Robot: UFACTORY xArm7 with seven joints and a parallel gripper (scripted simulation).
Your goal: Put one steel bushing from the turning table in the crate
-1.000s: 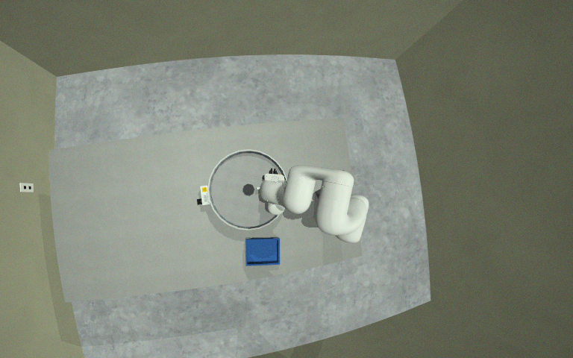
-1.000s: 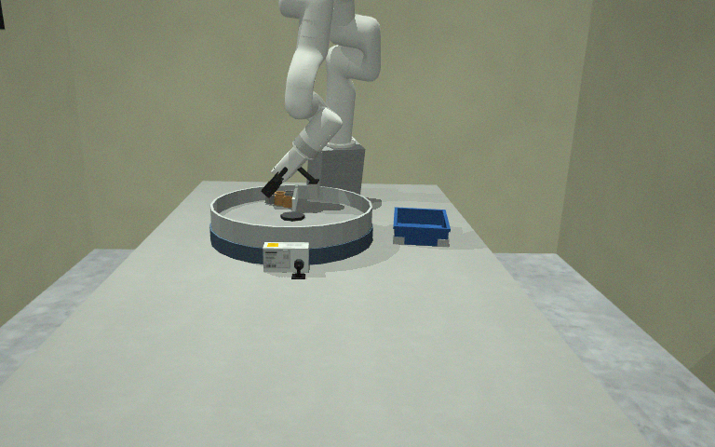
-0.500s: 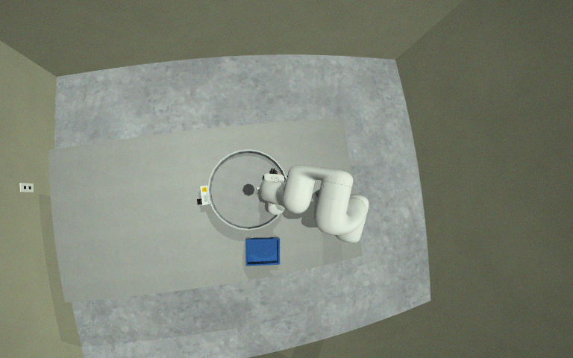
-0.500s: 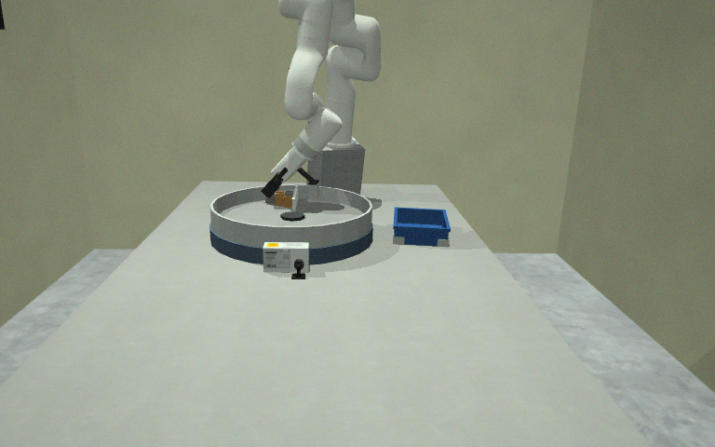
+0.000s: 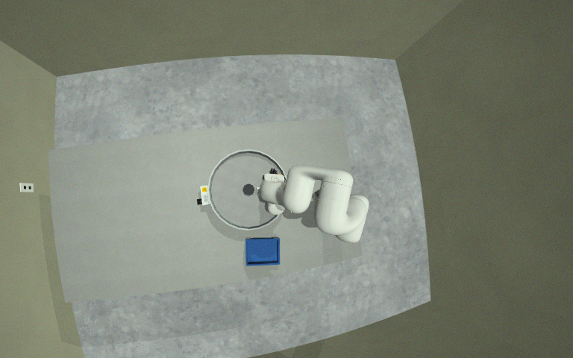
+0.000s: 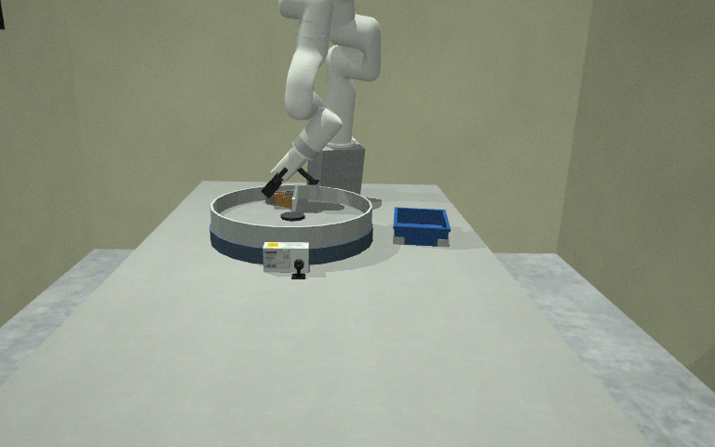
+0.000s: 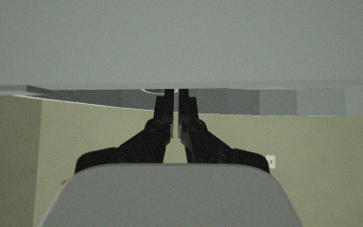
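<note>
My gripper is now 70 mm short of the blue crate, 430 mm to the right of it and 70 mm above it. From my hand the other things lie so: round turning table (130 mm ahead, 90 mm to the left, 40 mm below).
</note>
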